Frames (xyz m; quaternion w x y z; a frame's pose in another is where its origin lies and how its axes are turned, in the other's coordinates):
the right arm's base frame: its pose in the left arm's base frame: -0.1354 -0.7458 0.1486 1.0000 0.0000 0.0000 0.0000
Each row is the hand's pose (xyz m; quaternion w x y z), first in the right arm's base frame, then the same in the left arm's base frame.
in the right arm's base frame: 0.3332 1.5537 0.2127 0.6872 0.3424 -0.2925 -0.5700
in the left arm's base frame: 0.1978 0.8079 0.3613 0.6872 0.3424 -0.2925 -0.5700
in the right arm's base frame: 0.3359 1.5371 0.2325 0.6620 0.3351 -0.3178 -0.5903
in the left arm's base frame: 0.2005 0.7913 0.3811 0.6620 0.3351 -0.3178 -0.5903
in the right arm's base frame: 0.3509 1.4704 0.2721 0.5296 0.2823 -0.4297 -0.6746
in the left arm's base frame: 0.2155 0.7246 0.4207 0.5296 0.2823 -0.4297 -0.6746
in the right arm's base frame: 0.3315 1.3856 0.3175 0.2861 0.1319 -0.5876 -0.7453
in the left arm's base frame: 0.1961 0.6398 0.4661 0.2861 0.1319 -0.5876 -0.7453
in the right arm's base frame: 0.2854 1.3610 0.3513 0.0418 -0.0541 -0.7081 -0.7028
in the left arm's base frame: 0.1500 0.6152 0.4999 0.0418 -0.0541 -0.7081 -0.7028
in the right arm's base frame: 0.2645 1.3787 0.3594 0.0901 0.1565 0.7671 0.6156
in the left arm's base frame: 0.1291 0.6329 0.5080 0.0901 0.1565 0.7671 0.6156
